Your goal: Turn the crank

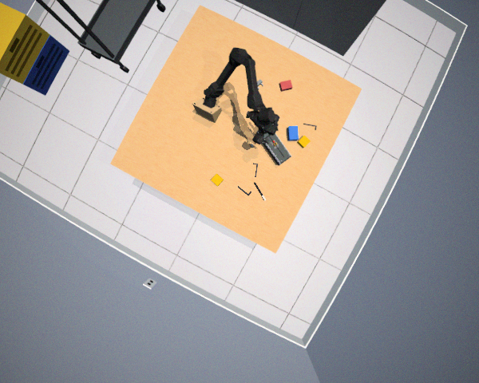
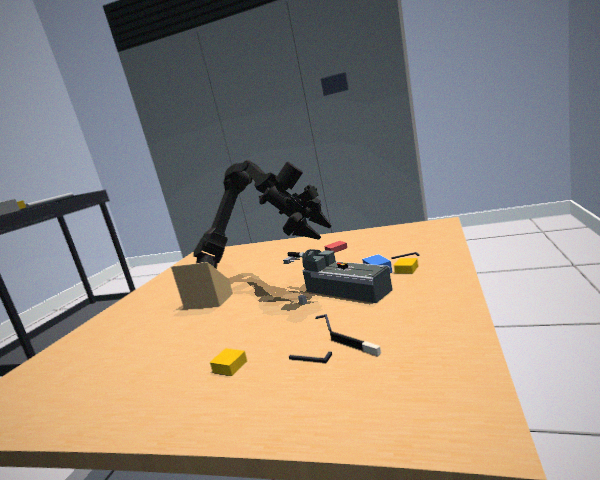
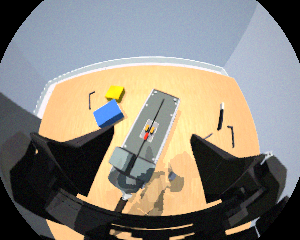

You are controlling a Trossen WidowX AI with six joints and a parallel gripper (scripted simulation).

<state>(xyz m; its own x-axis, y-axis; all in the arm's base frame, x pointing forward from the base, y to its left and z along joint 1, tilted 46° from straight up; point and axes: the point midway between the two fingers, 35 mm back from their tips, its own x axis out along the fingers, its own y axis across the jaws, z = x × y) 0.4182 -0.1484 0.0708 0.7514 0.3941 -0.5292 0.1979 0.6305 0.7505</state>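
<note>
Right now my gripper tip is 13 cm past the dark crank handle, 8 cm to the right of it and 8 cm above it. Also, from my gripper tip: small grey cube 18 cm below, 10 cm behind, 5 cm to the right; then blue block 17 cm below, 13 cm to the left, 12 cm ahead; then red pointer 11 cm below, 2 cm ahead, 1 cm to the left.
</note>
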